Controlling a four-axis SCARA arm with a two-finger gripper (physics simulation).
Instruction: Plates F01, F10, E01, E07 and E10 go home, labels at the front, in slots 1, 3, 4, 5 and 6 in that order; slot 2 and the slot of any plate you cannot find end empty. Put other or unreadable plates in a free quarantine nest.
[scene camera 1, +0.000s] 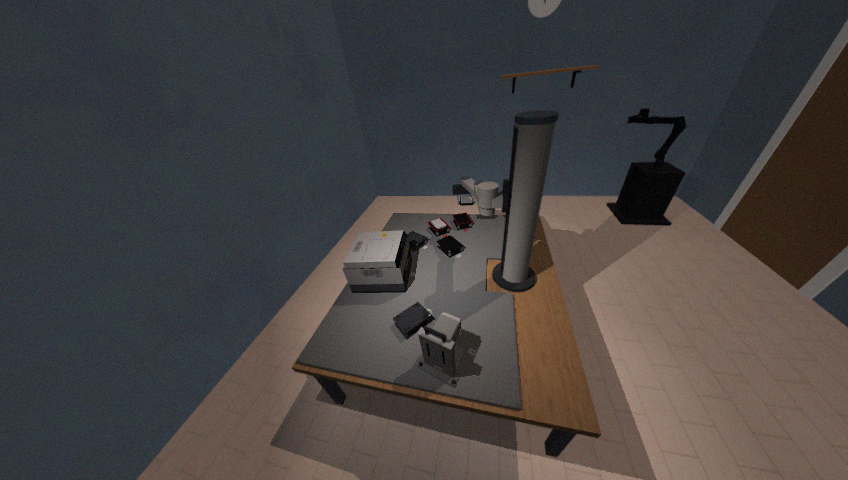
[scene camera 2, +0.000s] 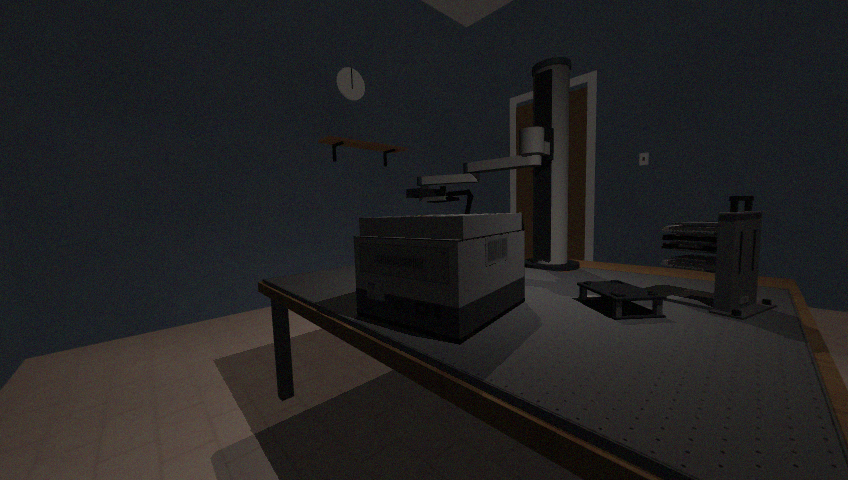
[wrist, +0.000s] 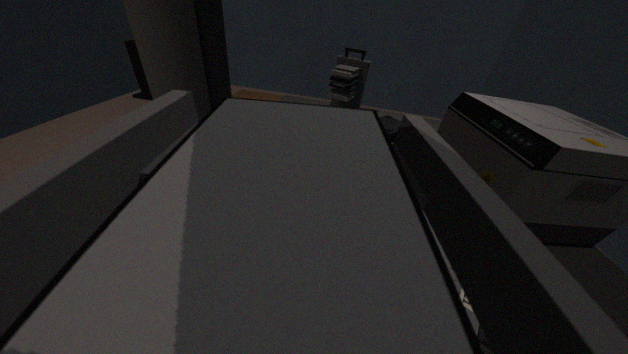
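Pixels of known places: gripper, fingertip midpoint: (scene camera 1: 466, 203) (scene camera 2: 451, 198) (wrist: 298, 121); arm's base, link origin: (scene camera 1: 513, 276) (scene camera 2: 549, 266).
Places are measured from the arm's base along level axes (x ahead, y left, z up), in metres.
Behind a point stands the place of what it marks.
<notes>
My gripper (scene camera 1: 465, 198) {x 0.310, y -0.325, z 0.329 m} (scene camera 2: 429, 195) (wrist: 298, 121) {x 0.310, y -0.325, z 0.329 m} is shut on a pale-topped plate (wrist: 300, 210) {x 0.325, y -0.386, z 0.331 m}, held level high above the far end of the table. A pale strip with dark marks beside the plate's right edge is unreadable. The upright slotted rack (scene camera 1: 437, 352) {x 0.338, y 0.642, z 0.171 m} (scene camera 2: 737, 261) {x 0.392, y 0.625, z 0.135 m} (wrist: 364, 82) {x 0.407, y 0.593, z 0.165 m} stands at the near end in scene camera 1; several plates (scene camera 2: 690, 240) {x 0.361, y 0.537, z 0.176 m} (wrist: 345, 80) {x 0.324, y 0.482, z 0.184 m} are stacked in its slots, labels too small to read. A red-edged nest (scene camera 1: 446, 231) {x 0.482, y -0.437, z 0.018 m} holds a white-topped plate (scene camera 1: 438, 223) {x 0.547, y -0.459, z 0.077 m}. Another red-edged nest (scene camera 1: 462, 220) {x 0.365, y -0.538, z 0.063 m} looks dark on top, contents unclear.
Dark low nests stand beyond the white instrument (scene camera 1: 416, 240) {x 0.674, y -0.238, z 0.062 m}, at mid-table (scene camera 1: 450, 245) {x 0.414, y -0.198, z 0.063 m}, and beside the rack (scene camera 1: 412, 319) {x 0.516, y 0.435, z 0.063 m} (scene camera 2: 621, 290) {x 0.539, y 0.431, z 0.063 m}. The boxy white instrument (scene camera 1: 377, 261) {x 0.745, y 0.234, z 0.258 m} (scene camera 2: 410, 273) {x 0.980, y 0.152, z 0.140 m} (wrist: 530, 175) {x 0.678, y -0.079, z 0.200 m} stands at the table side. The arm's column (scene camera 1: 529, 196) {x -0.007, y 0.075, z 0.572 m} (scene camera 2: 551, 166) {x 0.066, y 0.035, z 0.449 m} rises opposite it.
</notes>
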